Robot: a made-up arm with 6 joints. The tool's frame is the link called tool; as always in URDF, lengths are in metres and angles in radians. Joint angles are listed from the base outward. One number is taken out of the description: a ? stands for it. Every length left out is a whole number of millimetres.
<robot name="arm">
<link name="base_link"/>
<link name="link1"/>
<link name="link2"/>
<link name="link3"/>
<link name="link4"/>
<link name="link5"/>
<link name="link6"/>
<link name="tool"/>
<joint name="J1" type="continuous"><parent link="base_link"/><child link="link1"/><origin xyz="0 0 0.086"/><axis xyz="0 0 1"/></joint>
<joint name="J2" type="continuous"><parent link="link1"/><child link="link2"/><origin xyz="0 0 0" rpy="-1.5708 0 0"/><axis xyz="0 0 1"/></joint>
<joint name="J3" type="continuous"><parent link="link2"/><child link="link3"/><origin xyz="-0.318 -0.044 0"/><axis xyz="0 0 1"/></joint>
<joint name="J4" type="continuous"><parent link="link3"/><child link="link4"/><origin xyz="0.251 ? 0" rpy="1.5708 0 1.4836"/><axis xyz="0 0 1"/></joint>
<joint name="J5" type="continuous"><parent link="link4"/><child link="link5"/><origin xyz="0 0 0" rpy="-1.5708 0 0"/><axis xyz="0 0 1"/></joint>
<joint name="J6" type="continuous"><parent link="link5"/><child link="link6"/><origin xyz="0 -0.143 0" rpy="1.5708 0 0"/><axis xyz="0 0 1"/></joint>
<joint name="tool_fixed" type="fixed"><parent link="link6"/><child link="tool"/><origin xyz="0 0 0" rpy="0 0 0"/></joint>
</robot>
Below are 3 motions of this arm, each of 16 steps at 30 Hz.
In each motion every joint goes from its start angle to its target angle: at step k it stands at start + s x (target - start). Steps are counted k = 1, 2, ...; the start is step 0. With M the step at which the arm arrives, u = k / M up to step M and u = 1 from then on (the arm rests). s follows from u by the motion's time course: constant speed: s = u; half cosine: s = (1 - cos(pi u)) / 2; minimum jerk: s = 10 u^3 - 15 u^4 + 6 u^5.
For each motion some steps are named. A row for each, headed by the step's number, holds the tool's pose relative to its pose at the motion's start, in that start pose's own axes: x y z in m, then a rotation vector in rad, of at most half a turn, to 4 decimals.
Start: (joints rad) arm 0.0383 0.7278 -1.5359 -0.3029 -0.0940 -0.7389
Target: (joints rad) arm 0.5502 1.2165 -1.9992 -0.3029 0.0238 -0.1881
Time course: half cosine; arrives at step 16
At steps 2, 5, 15, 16:
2: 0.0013 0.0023 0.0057 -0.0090 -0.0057 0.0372
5: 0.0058 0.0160 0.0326 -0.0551 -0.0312 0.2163
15: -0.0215 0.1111 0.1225 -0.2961 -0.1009 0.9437
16: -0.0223 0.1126 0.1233 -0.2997 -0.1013 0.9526

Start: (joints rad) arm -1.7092 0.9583 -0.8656 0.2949 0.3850 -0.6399
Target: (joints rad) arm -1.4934 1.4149 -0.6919 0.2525 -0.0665 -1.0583
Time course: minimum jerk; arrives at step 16
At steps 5, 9, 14, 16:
5: 0.0107 0.0078 0.0296 -0.0249 0.0294 -0.0863
9: 0.0444 0.0373 0.0931 -0.0948 0.0911 -0.3121
14: 0.0800 0.0708 0.1352 -0.1646 0.1293 -0.5191
16: 0.0817 0.0724 0.1367 -0.1679 0.1306 -0.5285

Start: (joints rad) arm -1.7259 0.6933 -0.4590 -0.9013 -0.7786 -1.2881
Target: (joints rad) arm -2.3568 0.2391 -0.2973 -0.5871 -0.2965 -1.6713
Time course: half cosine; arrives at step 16
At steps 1, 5, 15, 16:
1: 0.0010 0.0004 -0.0010 -0.0054 0.0088 -0.0051
5: 0.0203 0.0091 -0.0245 -0.1278 0.1977 -0.1133
15: 0.0386 0.0264 -0.1236 -0.6113 0.7938 -0.4272
16: 0.0383 0.0265 -0.1247 -0.6175 0.8005 -0.4302

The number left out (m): -0.044
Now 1 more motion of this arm.
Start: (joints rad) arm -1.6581 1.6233 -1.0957 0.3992 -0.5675 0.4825
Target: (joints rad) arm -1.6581 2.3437 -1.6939 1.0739 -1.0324 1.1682
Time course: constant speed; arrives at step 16
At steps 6, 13, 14, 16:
6: 0.0153 -0.0382 0.0688 0.0650 -0.2098 0.4429
13: 0.0507 -0.1131 0.1223 0.1098 -0.5163 0.9010
14: 0.0573 -0.1259 0.1270 0.1122 -0.5658 0.9599
16: 0.0715 -0.1527 0.1339 0.1135 -0.6688 1.0718

